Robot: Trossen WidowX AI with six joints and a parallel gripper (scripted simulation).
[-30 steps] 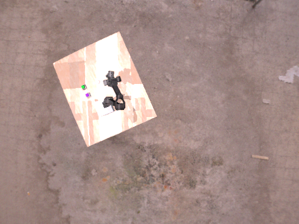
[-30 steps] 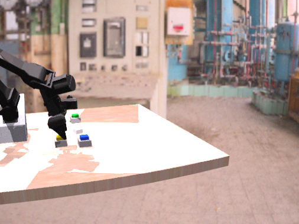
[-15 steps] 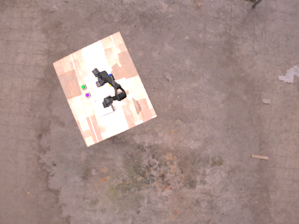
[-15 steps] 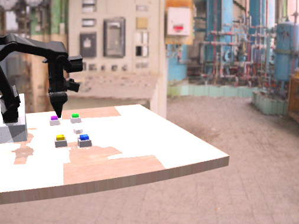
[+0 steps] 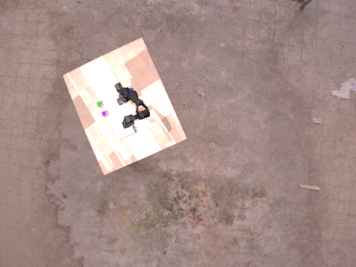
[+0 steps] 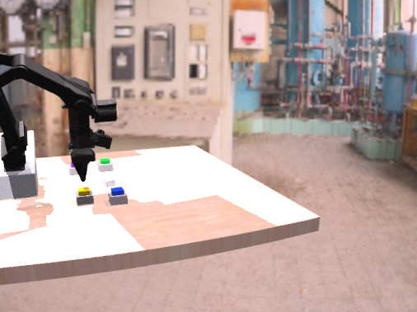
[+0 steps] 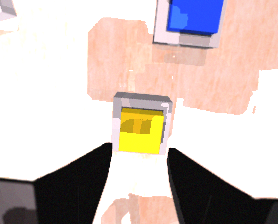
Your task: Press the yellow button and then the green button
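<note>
The yellow button lies 3 cm below my gripper tip. Round my gripper tip: small white block (9 cm ahead, 13 cm to the left, 6 cm below); then purple button (30 cm to the left, 3 cm below); then blue button (9 cm ahead, 3 cm to the right, 3 cm below).
</note>
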